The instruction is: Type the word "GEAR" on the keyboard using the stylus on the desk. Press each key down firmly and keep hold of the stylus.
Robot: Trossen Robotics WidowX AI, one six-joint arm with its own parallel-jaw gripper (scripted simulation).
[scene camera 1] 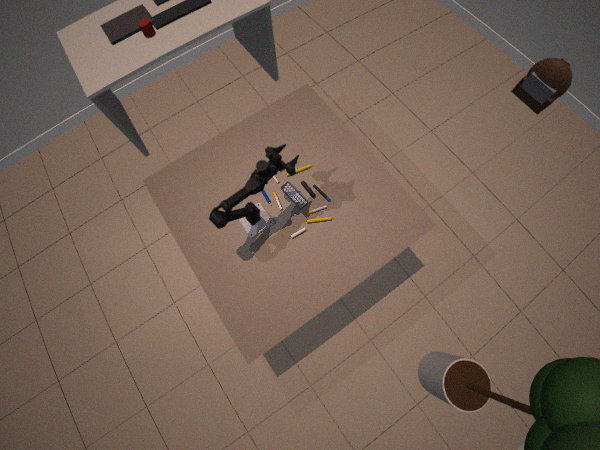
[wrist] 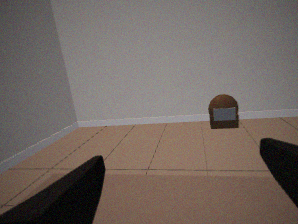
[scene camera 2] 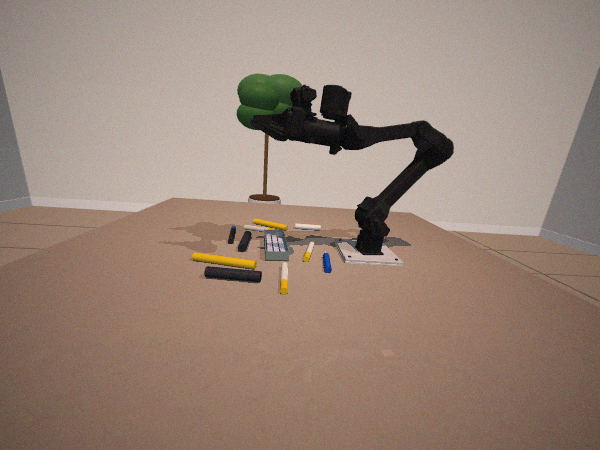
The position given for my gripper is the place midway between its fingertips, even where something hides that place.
Observation:
My gripper [scene camera 2: 251, 120] is open and holds nothing.
My gripper shows as well in the wrist view [wrist: 180, 154].

